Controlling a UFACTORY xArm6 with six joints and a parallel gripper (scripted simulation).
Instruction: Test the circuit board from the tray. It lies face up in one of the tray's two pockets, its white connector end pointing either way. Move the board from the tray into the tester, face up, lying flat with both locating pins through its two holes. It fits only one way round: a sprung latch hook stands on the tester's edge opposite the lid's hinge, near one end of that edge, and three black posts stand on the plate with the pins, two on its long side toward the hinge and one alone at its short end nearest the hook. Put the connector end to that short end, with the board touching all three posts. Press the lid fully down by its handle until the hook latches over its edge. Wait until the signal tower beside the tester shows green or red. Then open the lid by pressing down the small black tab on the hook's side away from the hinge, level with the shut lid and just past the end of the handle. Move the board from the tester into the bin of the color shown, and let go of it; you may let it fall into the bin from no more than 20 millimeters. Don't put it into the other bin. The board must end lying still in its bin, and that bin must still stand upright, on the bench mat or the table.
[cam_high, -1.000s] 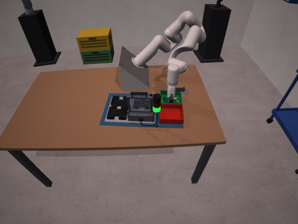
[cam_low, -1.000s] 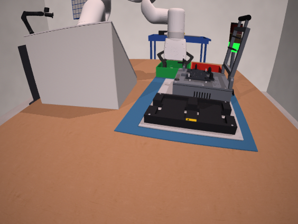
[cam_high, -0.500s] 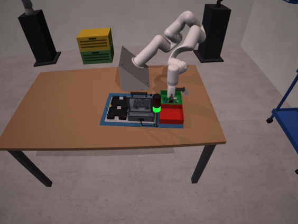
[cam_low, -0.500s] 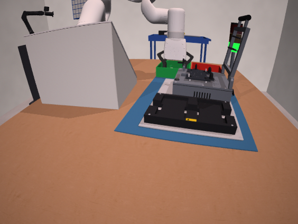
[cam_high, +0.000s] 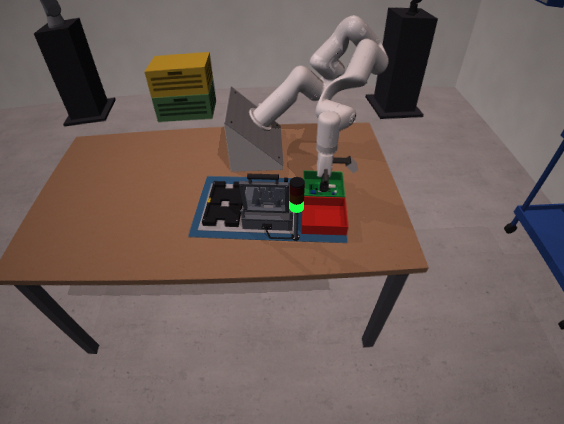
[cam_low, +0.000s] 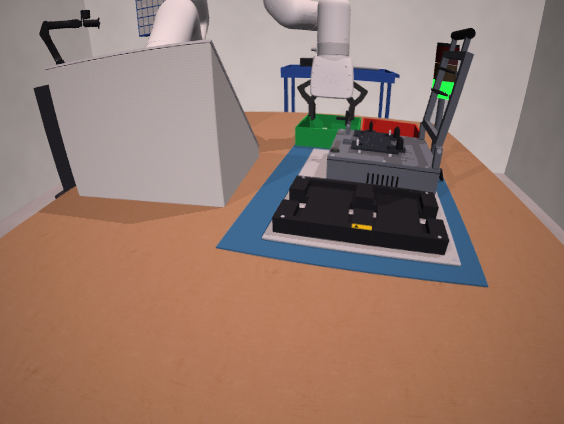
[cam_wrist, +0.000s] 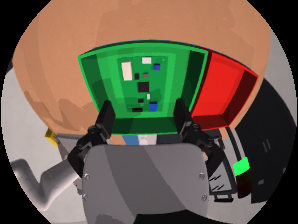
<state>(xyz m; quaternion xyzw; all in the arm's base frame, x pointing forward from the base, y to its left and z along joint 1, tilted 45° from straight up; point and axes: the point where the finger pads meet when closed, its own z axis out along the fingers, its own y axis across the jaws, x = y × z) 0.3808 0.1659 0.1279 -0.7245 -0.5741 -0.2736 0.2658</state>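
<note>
Now: the green bin 40 mm below my hand. The rest, counted from my hand: latch hook (20 mm ahead, 150 mm to the right, 30 mm above); then green circuit board (50 mm below); then red bin (150 mm ahead, 30 mm to the right, 40 mm below).
</note>
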